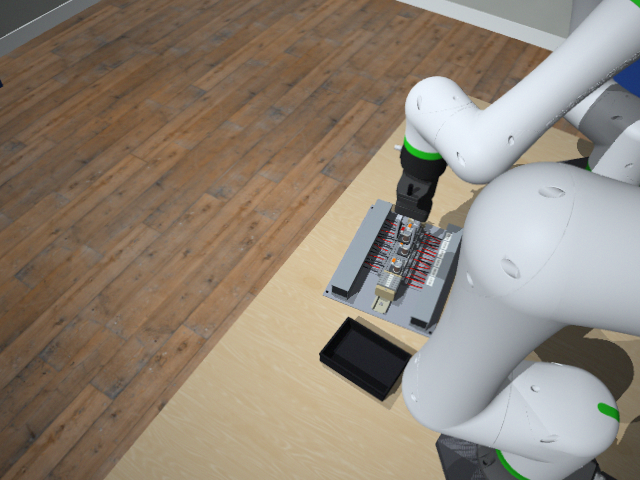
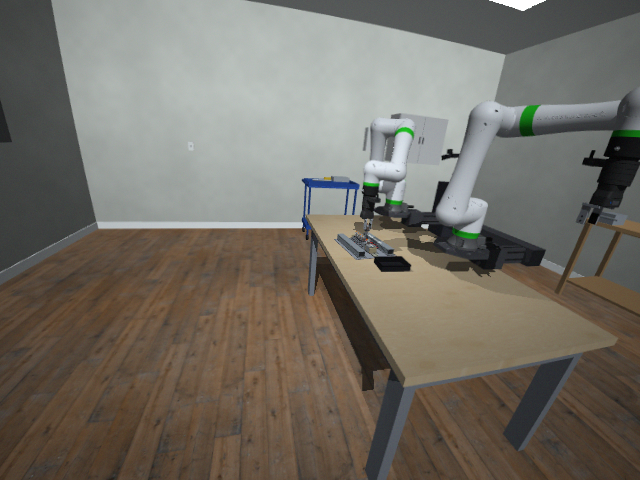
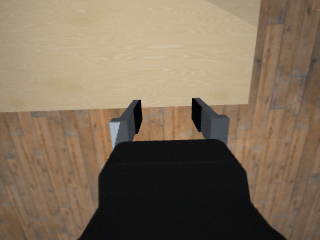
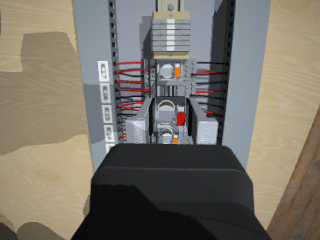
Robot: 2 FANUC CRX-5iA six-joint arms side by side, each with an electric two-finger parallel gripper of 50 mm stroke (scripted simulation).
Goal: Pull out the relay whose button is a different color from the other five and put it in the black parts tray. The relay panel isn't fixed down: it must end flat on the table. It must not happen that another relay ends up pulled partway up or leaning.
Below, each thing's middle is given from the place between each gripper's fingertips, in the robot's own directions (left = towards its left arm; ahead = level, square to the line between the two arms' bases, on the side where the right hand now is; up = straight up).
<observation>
Now: right hand (image 1: 404,237) 1 cm above the red-button relay (image 4: 170,113). Round my right hand: relay panel (image 1: 366,262): 12 cm below, 1 cm to the right; black parts tray (image 1: 366,354): 26 cm to the left, 12 cm below, 4 cm behind.
Now: the black parts tray 31 cm ahead of my left hand (image 2: 585,223), 57 cm to the right of it and 42 cm below it. The rest, counted from my left hand: red-button relay: 35 cm ahead, 84 cm to the right, 31 cm below; then relay panel: 35 cm ahead, 85 cm to the right, 42 cm below.
</observation>
